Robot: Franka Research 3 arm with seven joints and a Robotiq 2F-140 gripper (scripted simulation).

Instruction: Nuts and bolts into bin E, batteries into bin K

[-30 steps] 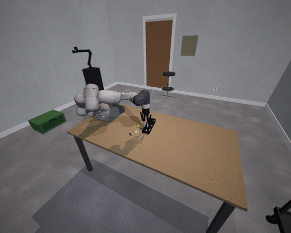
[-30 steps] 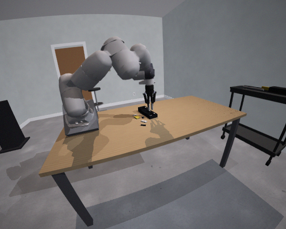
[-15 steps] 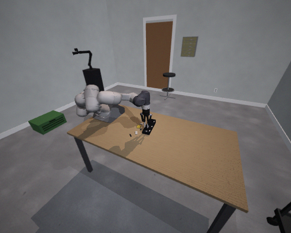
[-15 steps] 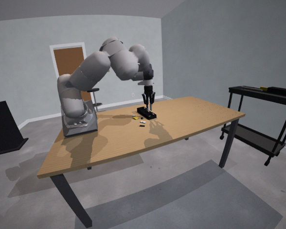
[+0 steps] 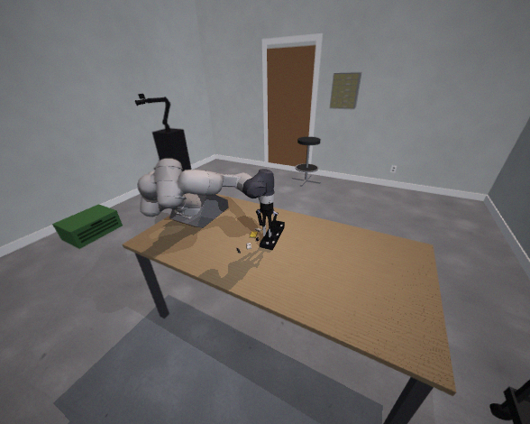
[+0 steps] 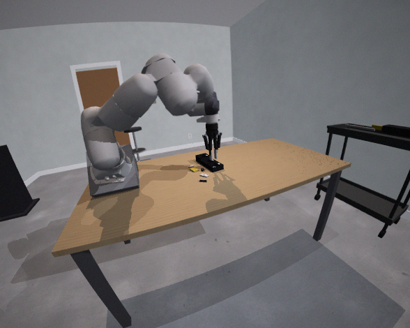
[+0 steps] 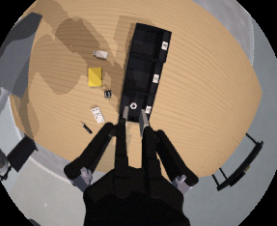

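Right now my hand is 14 cm past the dark piece, 12 cm to the left of it and 10 cm above it. Round my hand: yellow piece 12 cm behind, 5 cm to the left, 10 cm below; then white spotted card 10 cm behind, 6 cm to the right, 10 cm below.
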